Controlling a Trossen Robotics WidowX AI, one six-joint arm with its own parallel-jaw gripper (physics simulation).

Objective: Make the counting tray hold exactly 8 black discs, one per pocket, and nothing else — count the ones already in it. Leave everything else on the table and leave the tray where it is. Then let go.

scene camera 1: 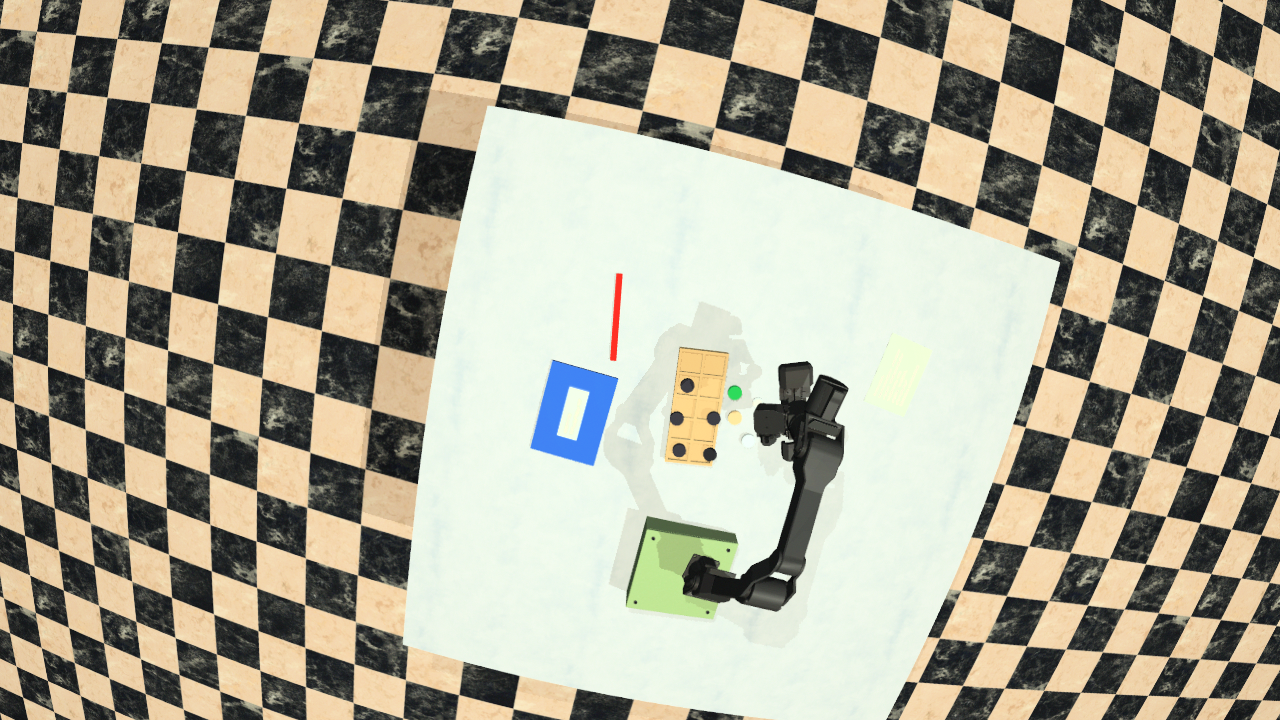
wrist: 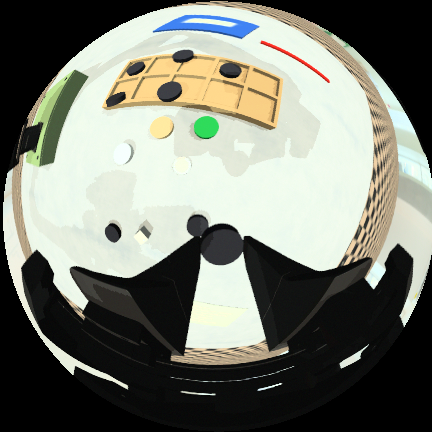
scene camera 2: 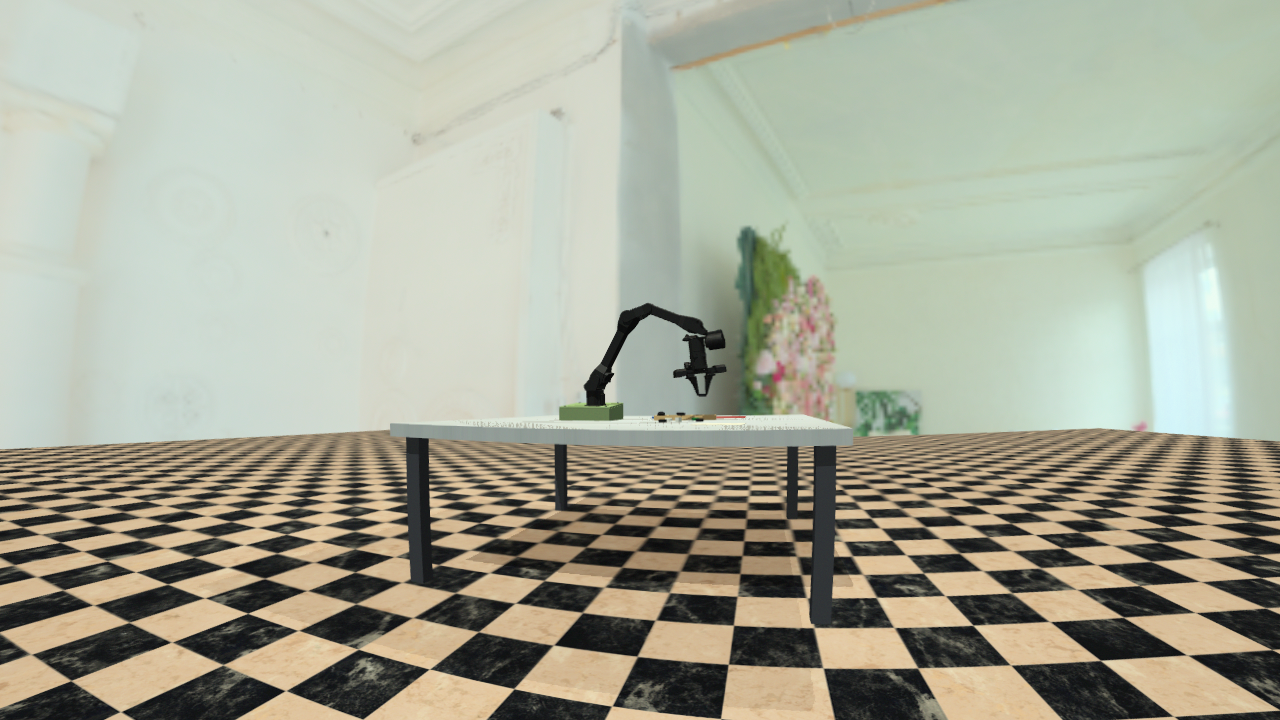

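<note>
The tan counting tray (scene camera 1: pixel 713 386) (wrist: pixel 225 97) has two rows of pockets. Several black discs sit in its pockets, such as one disc (scene camera 1: pixel 687 385) (wrist: pixel 230 69) towards the end with empty pockets; three pockets are empty, two of them at that end. My gripper (scene camera 2: pixel 702 394) (wrist: pixel 221 241) is shut on a black disc, held between the fingertips above the table, to the side of the tray. In the wrist view a loose black disc (wrist: pixel 197 225) lies on the table just behind the held one, and another black disc (wrist: pixel 113 232) lies further left. In scene camera 1 the arm hides both.
A green disc (scene camera 1: pixel 734 392) (wrist: pixel 206 127), a tan disc (scene camera 1: pixel 734 417) (wrist: pixel 161 127), a white disc (scene camera 1: pixel 748 440) (wrist: pixel 123 153), a cream disc (wrist: pixel 182 165) and a small pale block (wrist: pixel 142 234) lie near the tray. A blue frame (scene camera 1: pixel 545 407), a red bar (scene camera 1: pixel 616 317) and a pale-yellow sheet (scene camera 1: pixel 898 374) lie further out.
</note>
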